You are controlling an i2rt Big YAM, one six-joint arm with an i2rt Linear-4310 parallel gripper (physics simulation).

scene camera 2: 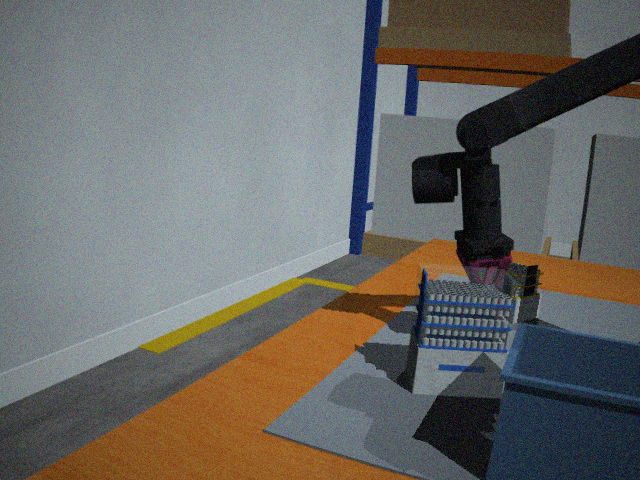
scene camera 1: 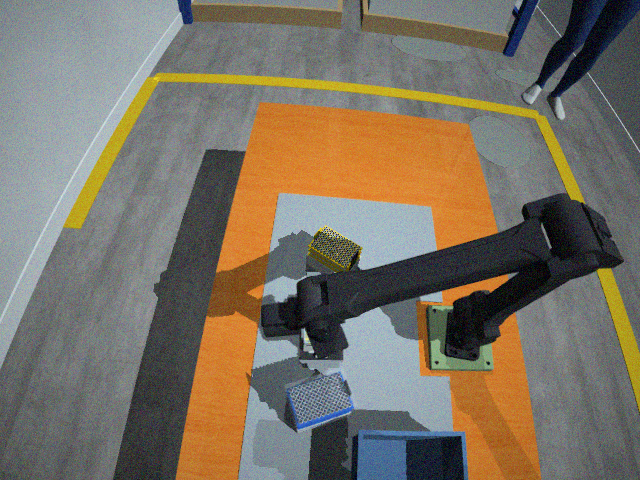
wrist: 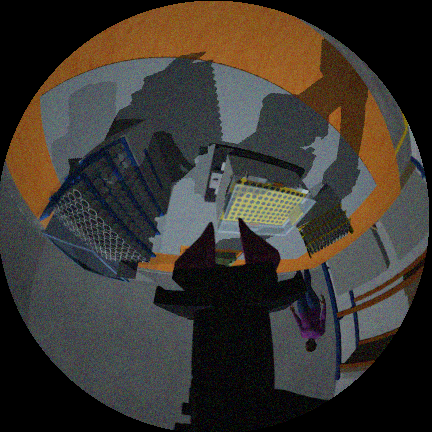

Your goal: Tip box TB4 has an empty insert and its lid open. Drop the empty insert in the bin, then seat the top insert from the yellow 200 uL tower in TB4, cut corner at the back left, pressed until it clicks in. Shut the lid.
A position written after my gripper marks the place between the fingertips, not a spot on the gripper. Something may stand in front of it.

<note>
In view: my gripper (scene camera 1: 327,340), a clear lid (wrist: 267,208) and a blue bin (scene camera 2: 563,403).
My gripper is seen too in the wrist view (wrist: 225,223). The blue bin shows as well in scene camera 1 (scene camera 1: 369,447).
</note>
